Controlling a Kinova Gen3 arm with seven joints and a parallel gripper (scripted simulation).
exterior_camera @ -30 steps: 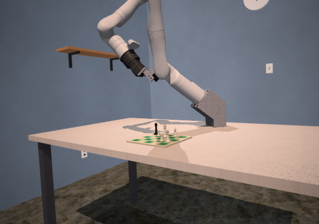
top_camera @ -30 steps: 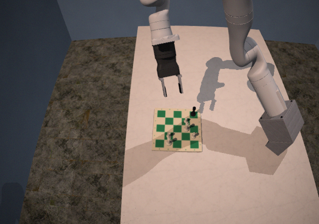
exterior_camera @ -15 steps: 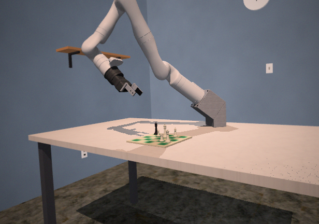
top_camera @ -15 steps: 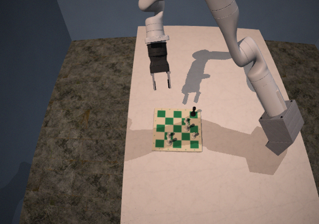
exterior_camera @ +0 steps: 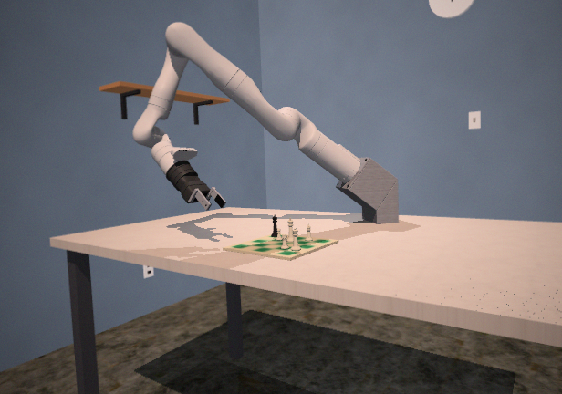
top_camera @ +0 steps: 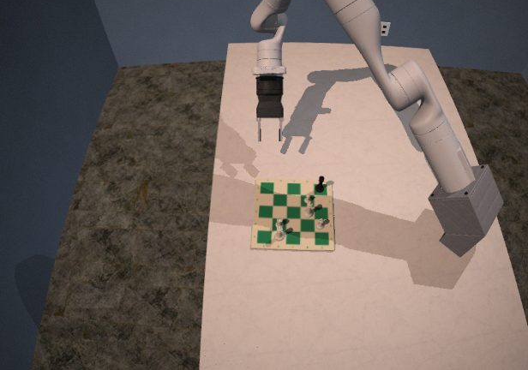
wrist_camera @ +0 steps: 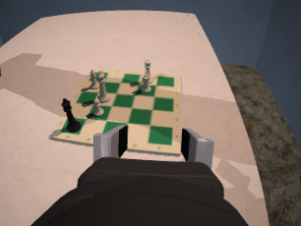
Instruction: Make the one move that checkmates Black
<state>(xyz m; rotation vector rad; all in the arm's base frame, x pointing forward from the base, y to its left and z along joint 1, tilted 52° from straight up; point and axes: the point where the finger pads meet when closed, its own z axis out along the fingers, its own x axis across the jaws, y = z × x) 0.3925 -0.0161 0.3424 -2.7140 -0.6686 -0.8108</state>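
Now: hand 6 cm past the chessboard, 18 cm to the right of it and 12 cm above it. Also, from my hand: black piece: 14 cm behind, 11 cm to the left, 8 cm below.
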